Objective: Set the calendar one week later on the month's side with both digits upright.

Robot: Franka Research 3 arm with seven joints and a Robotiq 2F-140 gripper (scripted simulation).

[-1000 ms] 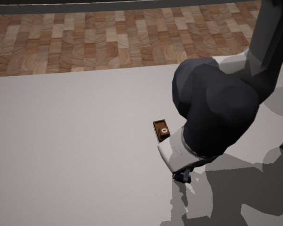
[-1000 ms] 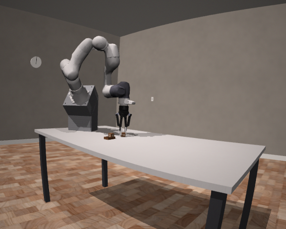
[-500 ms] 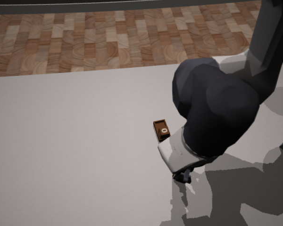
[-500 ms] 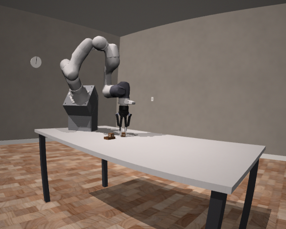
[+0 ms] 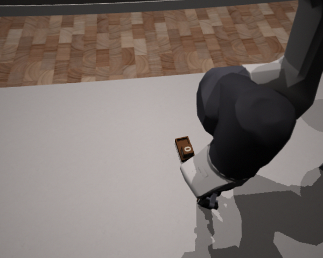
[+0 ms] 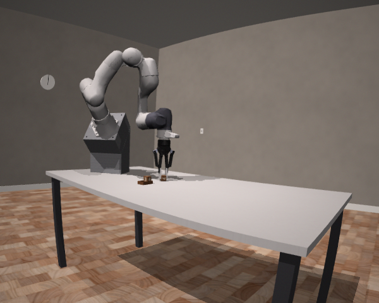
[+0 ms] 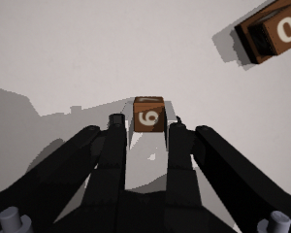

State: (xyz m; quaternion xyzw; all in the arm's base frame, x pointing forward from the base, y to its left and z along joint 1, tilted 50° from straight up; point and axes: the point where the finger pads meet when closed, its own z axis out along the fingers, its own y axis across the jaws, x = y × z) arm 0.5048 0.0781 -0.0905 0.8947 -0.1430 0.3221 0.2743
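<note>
Now: hand 3 cm above the cube.
</note>
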